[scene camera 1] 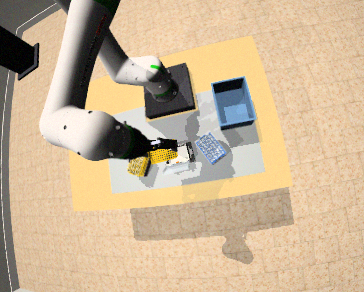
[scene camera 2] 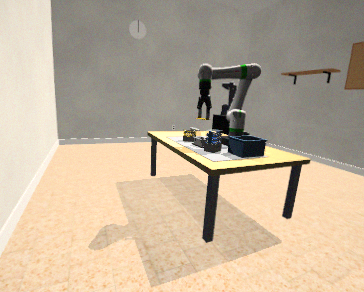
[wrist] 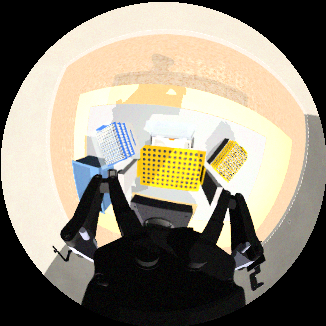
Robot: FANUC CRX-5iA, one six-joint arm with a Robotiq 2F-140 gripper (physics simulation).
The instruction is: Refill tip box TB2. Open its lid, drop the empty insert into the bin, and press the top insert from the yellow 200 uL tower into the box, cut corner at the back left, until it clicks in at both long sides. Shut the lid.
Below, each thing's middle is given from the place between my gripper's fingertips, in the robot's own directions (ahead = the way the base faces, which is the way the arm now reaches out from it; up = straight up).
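Scene:
Lid [wrist: 171,129]: my hand 70 mm short of it, 10 mm to the right of it, 120 mm above it. Blue bin [scene camera 1: 234,106]: from my hand, 350 mm to the left, 140 mm behind, 170 mm below. Nearest to my hand of the things named here, going by their middles: the lid.

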